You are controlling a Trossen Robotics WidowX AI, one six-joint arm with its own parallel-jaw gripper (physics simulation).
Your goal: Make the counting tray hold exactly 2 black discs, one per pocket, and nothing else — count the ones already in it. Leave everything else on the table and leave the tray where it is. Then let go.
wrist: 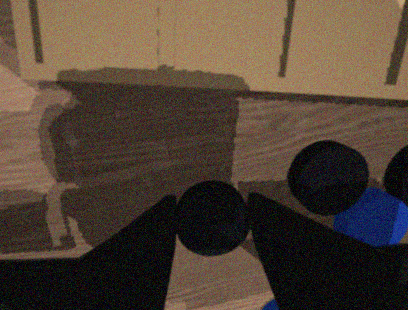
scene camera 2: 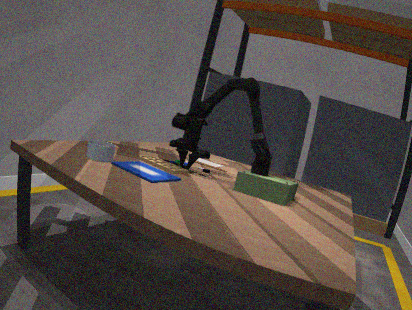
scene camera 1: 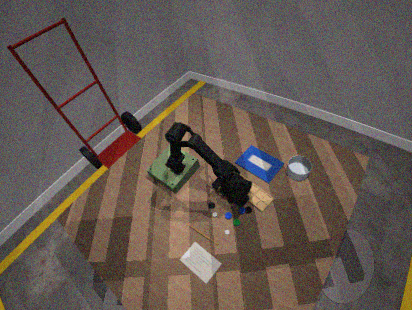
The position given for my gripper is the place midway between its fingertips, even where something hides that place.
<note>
A tan counting tray [wrist: 343, 55] rests on the table. Also in view: my gripper [scene camera 2: 184, 168].
My gripper is seen too in the wrist view [wrist: 212, 203].
</note>
